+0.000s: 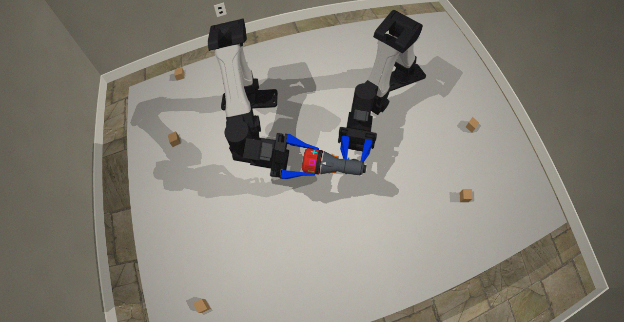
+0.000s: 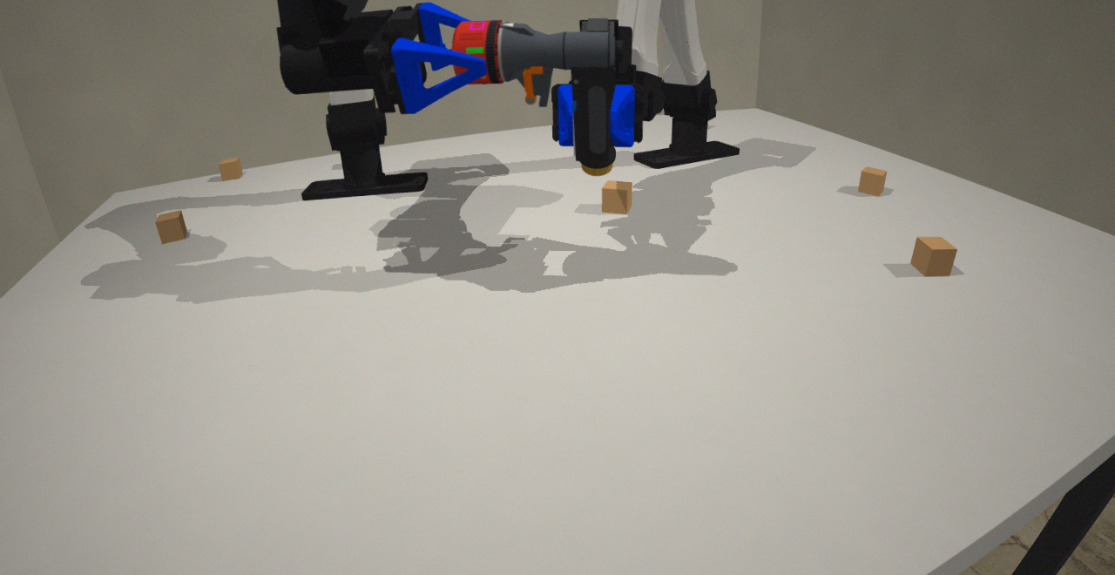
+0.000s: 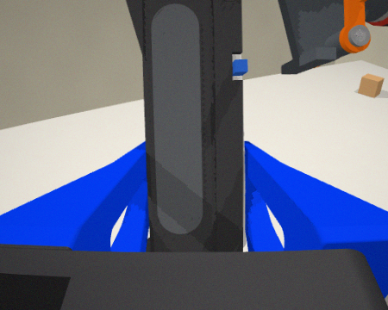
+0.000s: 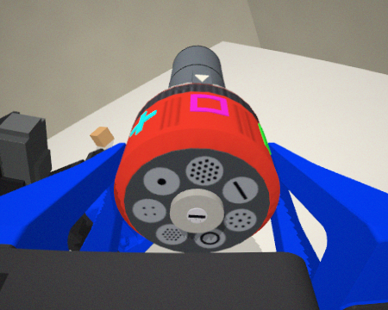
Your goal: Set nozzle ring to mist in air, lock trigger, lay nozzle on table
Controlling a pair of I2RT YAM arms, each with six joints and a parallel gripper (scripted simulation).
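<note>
The trigger lies 2 cm to the right of my left hand and 2 cm above it. The rest, counted from my left hand: red spray ring (10 cm to the right, 8 cm above).
Now: the red spray ring right at my right hand. From my right hand the other things lie so: trigger: 9 cm to the left, 6 cm below.
</note>
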